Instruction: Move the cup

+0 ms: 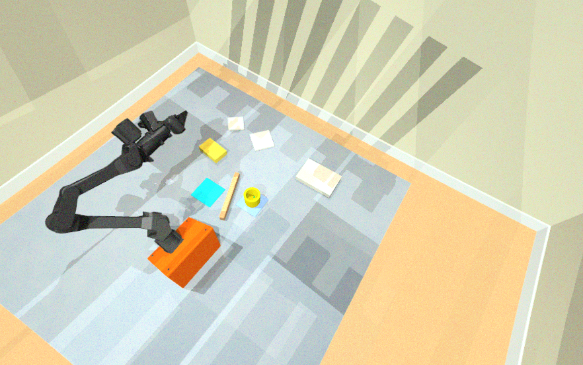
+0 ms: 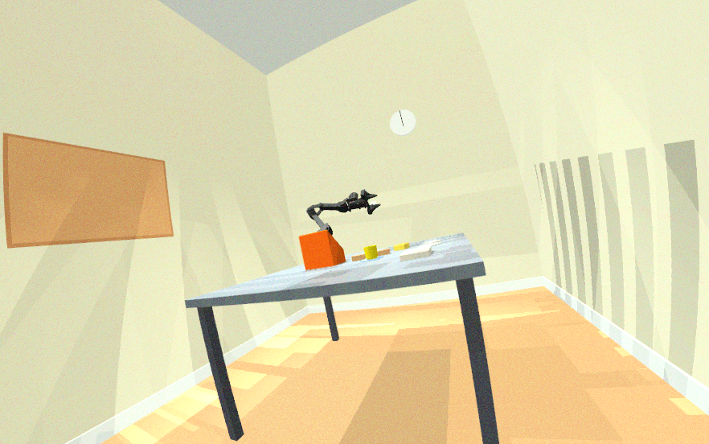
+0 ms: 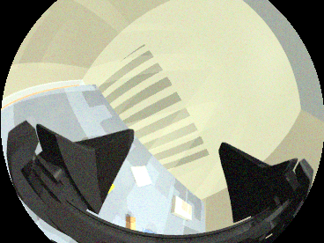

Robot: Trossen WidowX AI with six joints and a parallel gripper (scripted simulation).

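The yellow cup lies 32 cm to the right of my gripper tip, 31 cm below it and 3 cm behind it. From my gripper tip the other things lie so: wooden stick 34 cm below, 22 cm to the right, 6 cm behind; cyan pad 35 cm below, 13 cm to the right, 10 cm behind; yellow block 33 cm below, 8 cm ahead, 1 cm to the right.
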